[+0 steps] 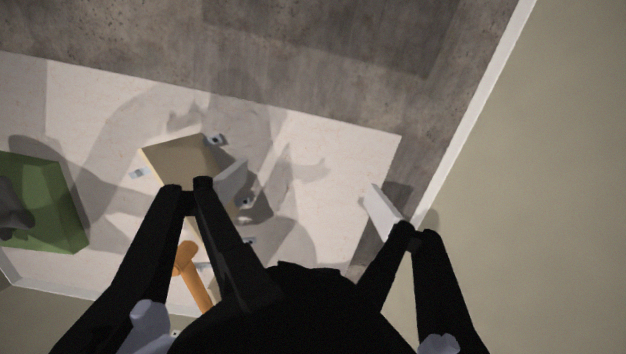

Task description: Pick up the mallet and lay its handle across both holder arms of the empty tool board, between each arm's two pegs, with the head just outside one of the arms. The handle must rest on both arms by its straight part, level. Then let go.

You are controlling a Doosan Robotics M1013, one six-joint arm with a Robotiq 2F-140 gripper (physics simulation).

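Places are measured from the arm's base along level axes (x back, y right, z up), in centimetres.
Pixels of known places: gripper, fingertip midpoint: (308, 182).
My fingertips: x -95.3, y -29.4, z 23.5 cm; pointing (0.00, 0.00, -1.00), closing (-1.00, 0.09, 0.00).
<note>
Behind a point stands the place of what it marks.
My gripper (308, 182) @(x -95.3, y -29.4, z 23.5 cm) is open, its two pale finger pads wide apart with nothing between them. An orange mallet (196, 285) @(x -65.1, y 18.2, z 6.0 cm) shows at the lower left, beyond and partly behind the left finger; its rounded head is toward the top and its handle runs down to the right, where the gripper body hides the end. A tan panel (182, 160) @(x -67.2, y -22.7, z 4.9 cm) with a pale edge, which looks like the tool board, stands beyond the left fingertip. Small grey metal pieces with dark holes (215, 139) @(x -70.0, y -26.0, z -4.6 cm) show around it. Which of these are holder arms or pegs I cannot tell.
A green block-like object (67, 210) @(x -17.9, y 3.3, z -4.0 cm) with a dark grey thing (12, 210) @(x -8.1, y 1.2, z 1.4 cm) on it is at the left. The pale table top (340, 165) @(x -104.9, y -22.3, z -6.2 cm) ends at a grey floor (310, 65). A beige wall (550, 175) with a white skirting (482, 95) is at the right.
</note>
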